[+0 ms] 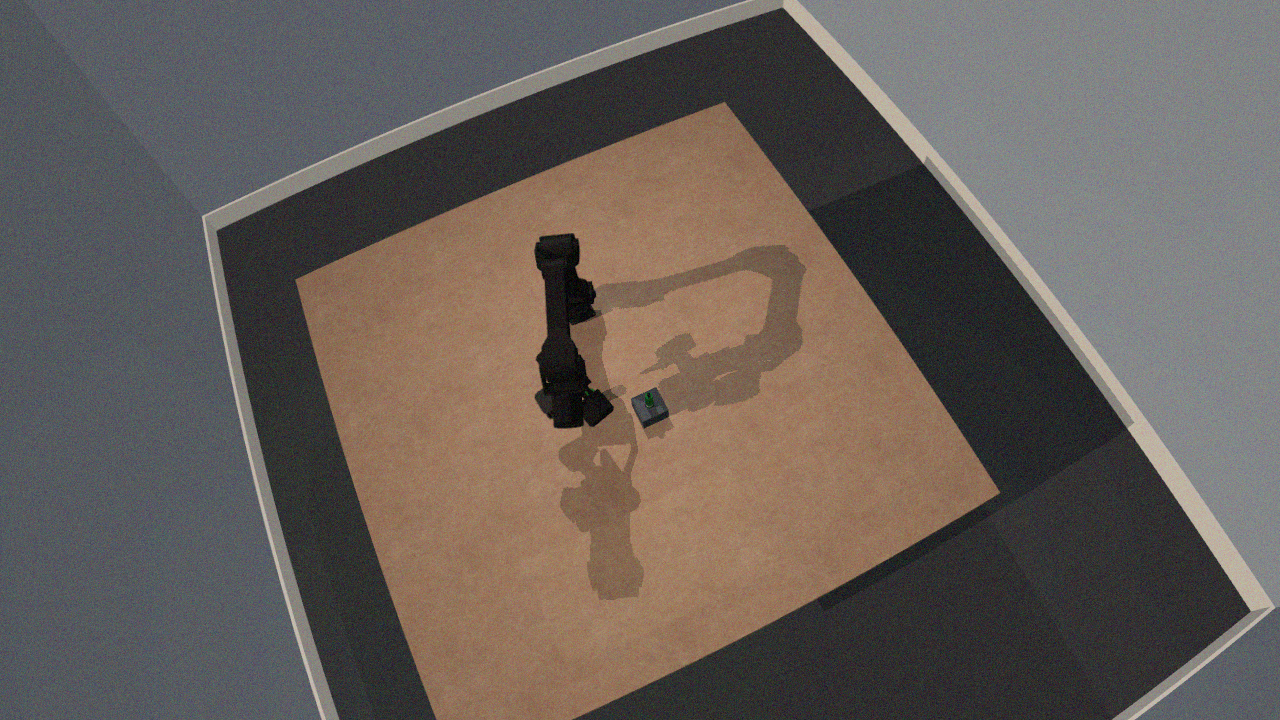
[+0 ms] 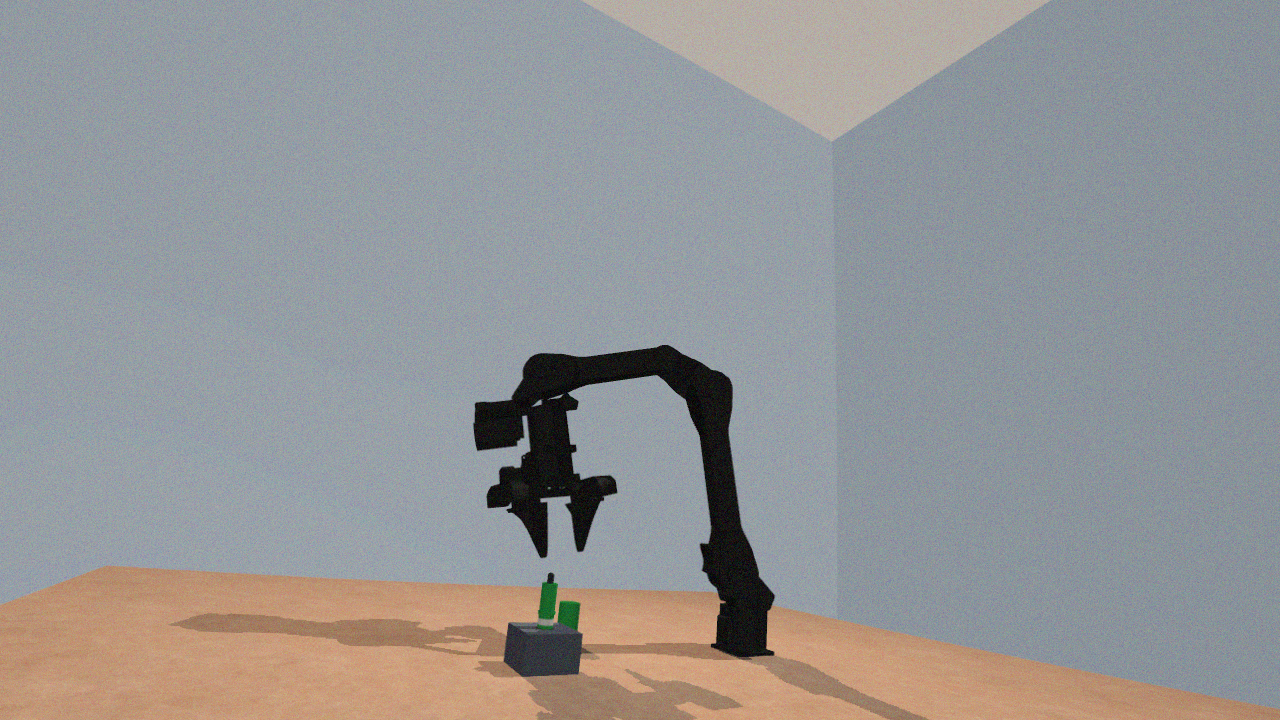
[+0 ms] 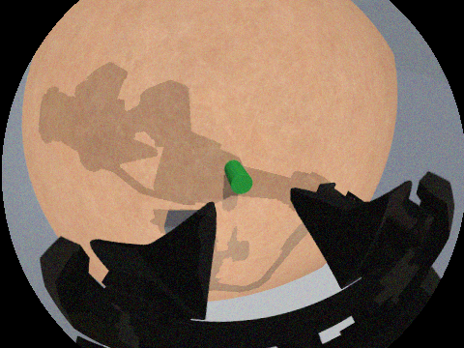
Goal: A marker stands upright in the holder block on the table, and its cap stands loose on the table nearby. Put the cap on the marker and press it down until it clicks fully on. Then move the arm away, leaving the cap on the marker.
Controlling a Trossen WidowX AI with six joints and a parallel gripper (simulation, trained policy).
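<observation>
Now: gripper tip 8 cm above the green cap, 2 cm to the right of it and 1 cm past it. Round my gripper tip: green marker (13 cm to the left, 7 cm ahead, 4 cm below); grey holder block (13 cm to the left, 9 cm below, 7 cm ahead).
</observation>
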